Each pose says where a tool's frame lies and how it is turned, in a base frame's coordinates. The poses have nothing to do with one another.
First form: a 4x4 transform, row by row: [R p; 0 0 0 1], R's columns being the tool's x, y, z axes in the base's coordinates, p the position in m. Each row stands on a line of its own.
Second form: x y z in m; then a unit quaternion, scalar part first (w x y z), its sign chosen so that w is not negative. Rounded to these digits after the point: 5 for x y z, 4 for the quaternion. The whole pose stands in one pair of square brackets.
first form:
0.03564, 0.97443, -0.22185, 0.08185
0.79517, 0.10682, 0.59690, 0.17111
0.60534, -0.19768, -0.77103, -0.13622
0, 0, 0, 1
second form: [0.08185, 0.17111, -0.13622, 0.3047, -0.6519, -0.6786, -0.1471]
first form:
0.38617, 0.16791, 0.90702, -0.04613
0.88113, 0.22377, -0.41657, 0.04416
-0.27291, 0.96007, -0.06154, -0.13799
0, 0, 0, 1
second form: [-0.04613, 0.04416, -0.13799, 0.6222, 0.5532, 0.4741, 0.2866]
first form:
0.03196, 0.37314, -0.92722, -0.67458
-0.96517, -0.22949, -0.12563, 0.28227
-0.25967, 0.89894, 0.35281, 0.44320
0, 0, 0, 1
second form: [-0.67458, 0.28227, 0.44320, 0.5374, 0.4766, -0.3105, -0.6226]
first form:
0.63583, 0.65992, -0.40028, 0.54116
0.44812, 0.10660, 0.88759, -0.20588
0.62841, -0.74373, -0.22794, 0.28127
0, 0, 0, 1
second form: [0.54116, -0.20588, 0.28127, 0.6153, -0.6628, -0.4179, -0.0861]
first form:
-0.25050, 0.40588, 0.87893, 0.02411
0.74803, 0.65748, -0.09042, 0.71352
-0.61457, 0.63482, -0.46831, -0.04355
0, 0, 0, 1
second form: [0.02411, 0.71352, -0.04355, 0.4844, 0.3743, 0.7708, 0.1766]
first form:
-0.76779, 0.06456, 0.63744, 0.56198
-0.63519, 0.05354, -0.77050, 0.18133
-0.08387, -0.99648, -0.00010, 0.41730
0, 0, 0, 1
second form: [0.56198, 0.18133, 0.41730, 0.2672, -0.2114, 0.6748, -0.6546]
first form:
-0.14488, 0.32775, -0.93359, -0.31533
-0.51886, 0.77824, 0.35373, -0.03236
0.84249, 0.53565, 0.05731, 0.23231
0, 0, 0, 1
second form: [-0.31533, -0.03236, 0.23231, 0.6501, 0.0700, -0.6830, -0.3256]
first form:
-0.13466, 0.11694, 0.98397, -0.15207
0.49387, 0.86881, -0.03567, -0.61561
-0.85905, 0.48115, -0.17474, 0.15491
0, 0, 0, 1
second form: [-0.15207, -0.61561, 0.15491, 0.6244, 0.2069, 0.7379, 0.1509]
